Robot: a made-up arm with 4 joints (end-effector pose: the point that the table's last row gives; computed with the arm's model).
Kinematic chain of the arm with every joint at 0, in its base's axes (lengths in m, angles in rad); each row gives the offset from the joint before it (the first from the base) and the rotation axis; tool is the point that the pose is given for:
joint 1: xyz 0 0 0.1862 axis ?
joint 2: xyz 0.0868 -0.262 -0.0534 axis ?
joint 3: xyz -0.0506 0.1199 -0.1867 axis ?
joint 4: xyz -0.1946 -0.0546 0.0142 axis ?
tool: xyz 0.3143 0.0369 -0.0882
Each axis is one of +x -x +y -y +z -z.
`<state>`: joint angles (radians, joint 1 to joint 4).
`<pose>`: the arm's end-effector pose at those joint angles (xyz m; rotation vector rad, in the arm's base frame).
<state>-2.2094 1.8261 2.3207 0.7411</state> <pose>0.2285 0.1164 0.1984 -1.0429 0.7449 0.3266</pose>
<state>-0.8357 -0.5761 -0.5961 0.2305</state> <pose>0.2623 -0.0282 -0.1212 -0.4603 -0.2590 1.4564</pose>
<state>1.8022 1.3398 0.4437 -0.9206</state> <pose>0.2352 -0.0156 0.1561 1.8238 -0.4853 -1.0221</pose>
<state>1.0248 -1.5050 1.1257 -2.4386</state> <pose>-0.5550 -0.1133 -0.4421 1.0558 0.9012 -2.4738</pose>
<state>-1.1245 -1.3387 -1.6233 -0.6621</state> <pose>0.6169 -0.2354 -0.0840 -2.4265 0.5771 1.5766</pose>
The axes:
joint 1: -z
joint 2: +x
joint 3: -z
joint 4: -y

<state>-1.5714 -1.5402 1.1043 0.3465</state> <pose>0.4108 0.0795 0.1333 -0.3042 -1.8479 0.4489</pose>
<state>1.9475 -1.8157 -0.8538 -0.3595</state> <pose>-0.6443 0.1532 0.0663 -0.1894 2.1934 -0.8657</pose>
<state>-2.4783 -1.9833 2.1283 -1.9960</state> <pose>0.3309 0.8055 -0.1308 0.4763 0.2468 1.1135</pose>
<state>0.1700 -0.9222 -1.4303 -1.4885</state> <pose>-0.1072 -0.7298 -0.0560 -1.5419 1.9092 0.4694</pose>
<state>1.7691 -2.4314 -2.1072 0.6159</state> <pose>-0.4638 0.0996 0.0332 0.7877 1.6980 -0.1078</pose>
